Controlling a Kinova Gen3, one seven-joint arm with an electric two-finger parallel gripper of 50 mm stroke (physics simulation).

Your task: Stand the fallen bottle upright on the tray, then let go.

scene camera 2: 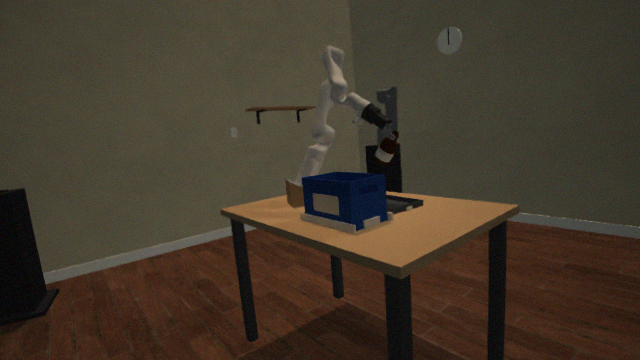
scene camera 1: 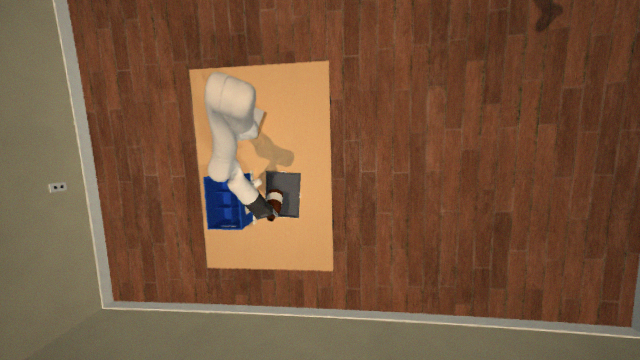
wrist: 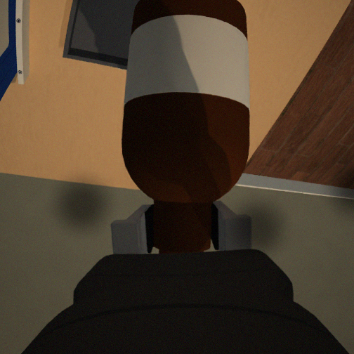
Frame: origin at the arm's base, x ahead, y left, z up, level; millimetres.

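Seen in the pictures: gripper, fingertip midpoint: [scene camera 2: 396,138] [scene camera 1: 272,217].
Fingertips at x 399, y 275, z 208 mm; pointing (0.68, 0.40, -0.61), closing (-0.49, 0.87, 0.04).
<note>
A point is followed by its place in that frame.
A brown bottle [scene camera 1: 274,201] @(x 330, y 269, z 193 mm) [scene camera 2: 386,148] @(x 383, y 232, z 168 mm) [wrist: 186,140] with a white label is in the air above the table, well above the tray. It is tilted, its neck up and its base down towards the robot's base side. My gripper [scene camera 1: 273,215] @(x 399, y 275, z 208 mm) [scene camera 2: 392,129] @(x 399, y 275, z 208 mm) [wrist: 182,219] is shut on the bottle's neck, with one finger on each side in the wrist view. The dark grey tray [scene camera 1: 292,195] @(x 352, y 292, z -85 mm) [scene camera 2: 414,202] @(x 477, y 290, z -65 mm) [wrist: 95,59] lies flat on the table below the bottle. In the wrist view the bottle hides part of the tray.
A blue crate [scene camera 1: 225,202] @(x 464, y -92, z -82 mm) [scene camera 2: 329,192] @(x 465, y -110, z 40 mm) stands on the table [scene camera 1: 270,250] @(x 704, y 209, z -90 mm) [scene camera 2: 450,220] @(x 704, y 242, z -90 mm) beside the tray, held by pale edge strips [scene camera 2: 327,223] @(x 456, y -124, z -75 mm) at its foot. In scene camera 2 the crate hides part of the tray. A wall shelf [scene camera 2: 281,108] is behind the arm.
</note>
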